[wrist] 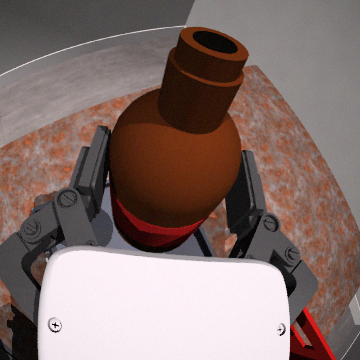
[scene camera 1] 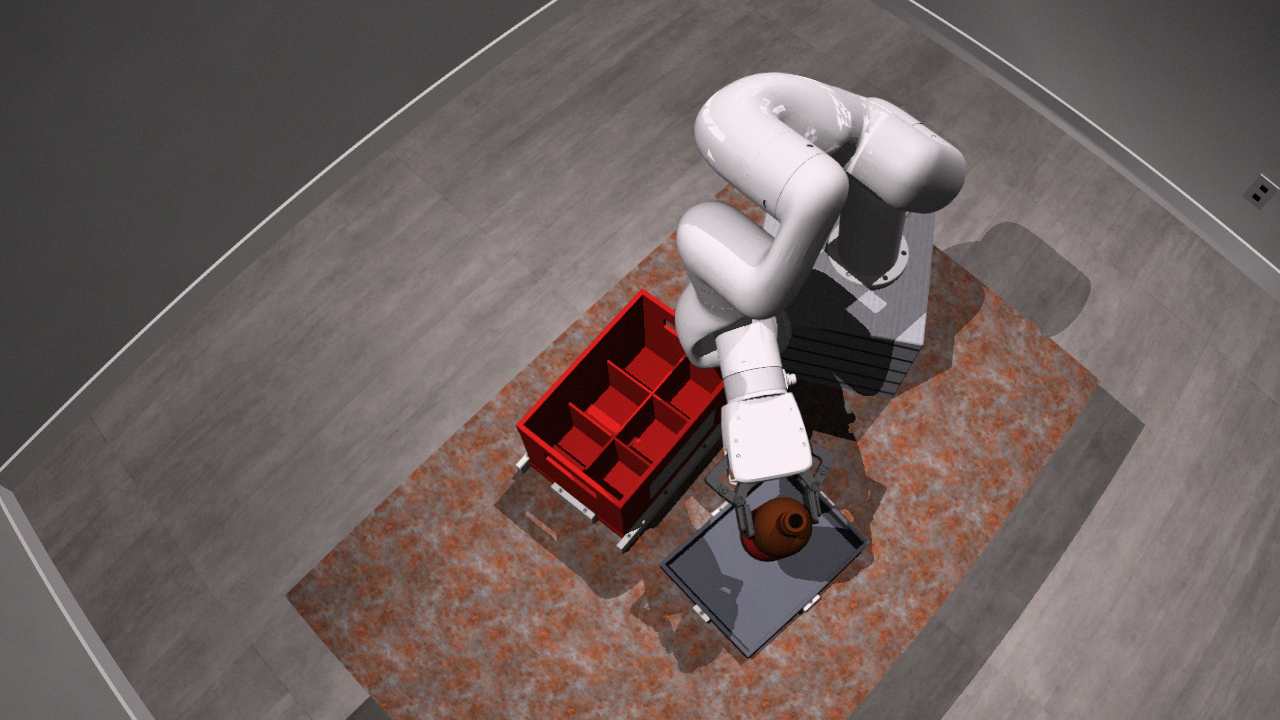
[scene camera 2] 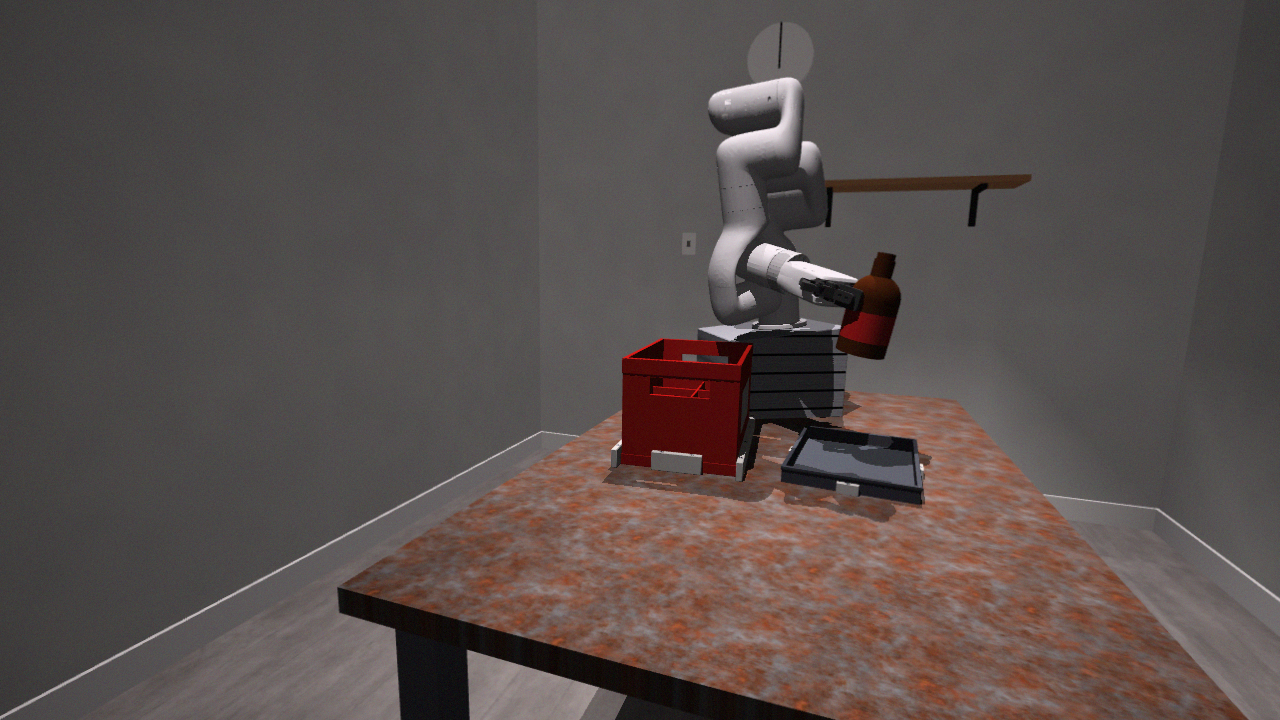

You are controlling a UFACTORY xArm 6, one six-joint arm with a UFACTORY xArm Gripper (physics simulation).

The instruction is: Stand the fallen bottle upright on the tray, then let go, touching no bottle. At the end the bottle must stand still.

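Seen in the pictures: gripper, fingertip midpoint: [wrist: 172, 152] [scene camera 1: 781, 530] [scene camera 2: 875, 302]; arm's base, origin of the base link: [scene camera 1: 867, 252] [scene camera 2: 779, 325].
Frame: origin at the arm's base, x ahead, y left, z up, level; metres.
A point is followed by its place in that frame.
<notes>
A brown bottle [scene camera 1: 780, 530] {x 0.467, y 0.153, z 0.133 m} [scene camera 2: 873, 311] {x 0.485, y 0.145, z 0.071 m} [wrist: 175, 160] {x 0.432, y 0.138, z 0.119 m} with a red band hangs in the air, well above the tray, in scene camera 2. Its neck is up and it leans a little to the right there, so it is slightly tilted. My gripper [scene camera 1: 780, 522] {x 0.452, y 0.152, z 0.083 m} [scene camera 2: 857, 298] {x 0.452, y 0.152, z 0.083 m} [wrist: 172, 152] {x 0.452, y 0.152, z 0.083 m} is shut on the bottle's body, one finger on each side. The shallow dark grey tray [scene camera 1: 706, 612] {x 0.547, y 0.128, z -0.163 m} [scene camera 2: 852, 489] {x 0.555, y 0.129, z -0.178 m} lies on the table below the bottle. The bottle hides part of the tray in scene camera 1 and in the wrist view.
A tall red crate [scene camera 1: 570, 471] {x 0.533, y -0.126, z -0.025 m} [scene camera 2: 684, 433] {x 0.532, y -0.121, z -0.127 m} with compartments stands beside the tray, to its left in scene camera 2. White blocks sit along the crate's and the tray's bottom edges. The arm's grey base box [scene camera 2: 799, 376] {x 0.132, y 0.052, z -0.096 m} stands behind them. The table [scene camera 1: 447, 573] {x 0.748, y -0.209, z -0.188 m} [scene camera 2: 716, 573] {x 0.821, y -0.029, z -0.188 m} has a mottled orange-grey top.
</notes>
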